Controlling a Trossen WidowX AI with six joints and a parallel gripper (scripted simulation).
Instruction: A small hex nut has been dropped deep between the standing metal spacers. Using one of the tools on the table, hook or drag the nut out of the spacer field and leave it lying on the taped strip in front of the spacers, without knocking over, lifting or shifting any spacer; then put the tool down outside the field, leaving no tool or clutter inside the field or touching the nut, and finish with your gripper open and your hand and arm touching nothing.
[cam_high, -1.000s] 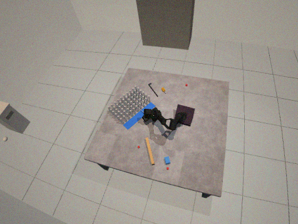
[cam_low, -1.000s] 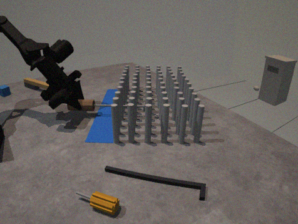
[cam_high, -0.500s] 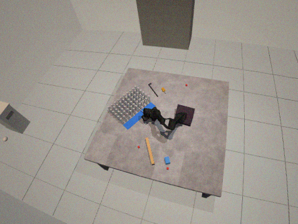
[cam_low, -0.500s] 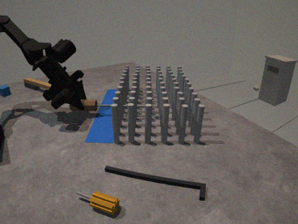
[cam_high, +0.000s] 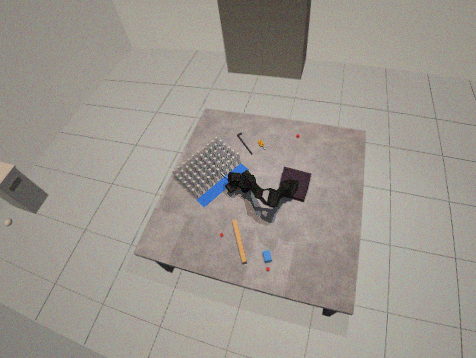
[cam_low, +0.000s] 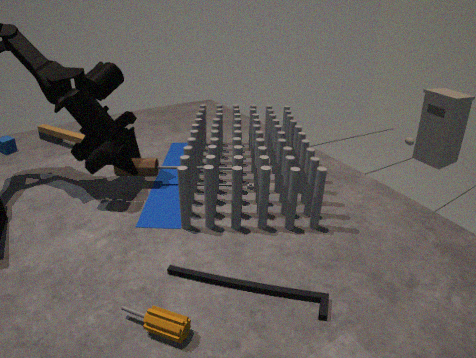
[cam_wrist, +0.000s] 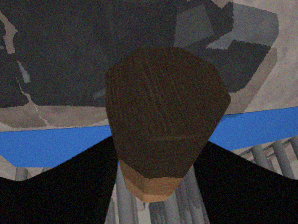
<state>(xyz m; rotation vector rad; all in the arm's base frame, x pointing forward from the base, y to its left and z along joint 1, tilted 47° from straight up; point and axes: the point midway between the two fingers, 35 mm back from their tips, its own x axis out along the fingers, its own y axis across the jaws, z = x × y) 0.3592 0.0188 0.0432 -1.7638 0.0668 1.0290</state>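
My gripper tip is now 80 mm short of the blue taped strip and 30 mm above it. Round my gripper tip: brown-handled tool 90 mm ahead, 50 mm to the right; blue block 320 mm behind, 420 mm to the left, 10 mm below; screwdriver 100 mm behind, 380 mm to the right, 20 mm below.
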